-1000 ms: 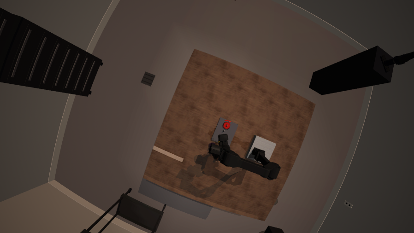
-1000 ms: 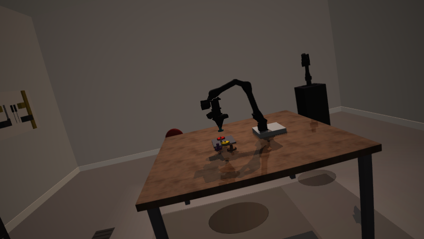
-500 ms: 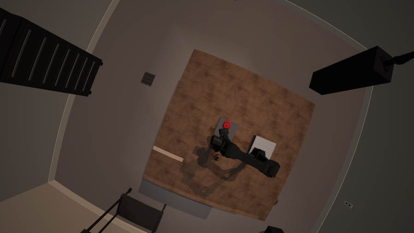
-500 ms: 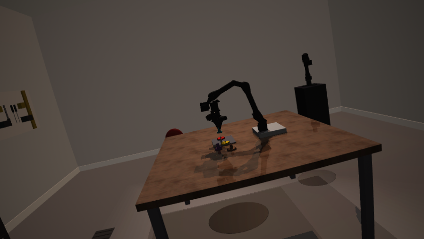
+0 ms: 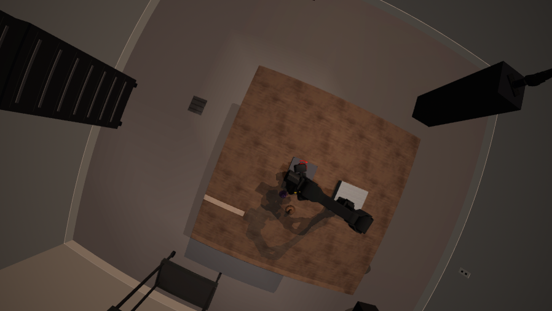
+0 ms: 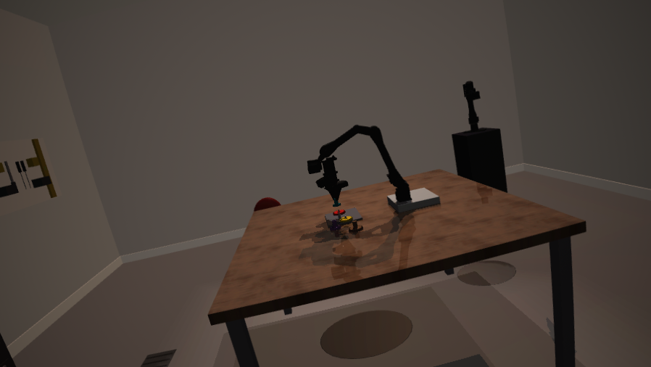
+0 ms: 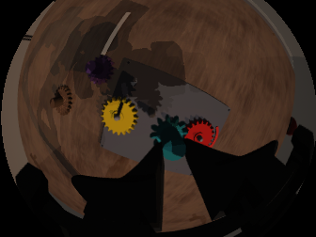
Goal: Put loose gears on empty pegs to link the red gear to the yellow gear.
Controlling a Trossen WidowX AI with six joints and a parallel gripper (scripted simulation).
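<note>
Right now my gripper tip is 10 mm past the red gear, 70 mm to the left of it and 80 mm above it. From my gripper tip the other things lie so: yellow gear 30 mm behind, 70 mm to the left, 80 mm below; teal gear 10 mm below; red arrow 110 mm to the right, 90 mm below.
</note>
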